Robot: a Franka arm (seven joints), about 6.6 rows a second.
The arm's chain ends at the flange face. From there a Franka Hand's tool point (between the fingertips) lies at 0.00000 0.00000 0.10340 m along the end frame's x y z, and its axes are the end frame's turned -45 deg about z.
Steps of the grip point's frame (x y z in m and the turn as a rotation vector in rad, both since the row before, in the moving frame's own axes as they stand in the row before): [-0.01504, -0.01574, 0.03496, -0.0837, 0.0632, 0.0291]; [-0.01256, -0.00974, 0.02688, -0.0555, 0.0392, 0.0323]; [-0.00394, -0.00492, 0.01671, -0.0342, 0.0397, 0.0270]
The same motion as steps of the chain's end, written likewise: [-0.03246, -0.00215, 0.03553, -0.0145, 0.1039, 0.0291]; [-0.02267, 0.00069, 0.02712, -0.0115, 0.0670, 0.0323]; [-0.01167, -0.00036, 0.01685, 0.0039, 0.0523, 0.0270]
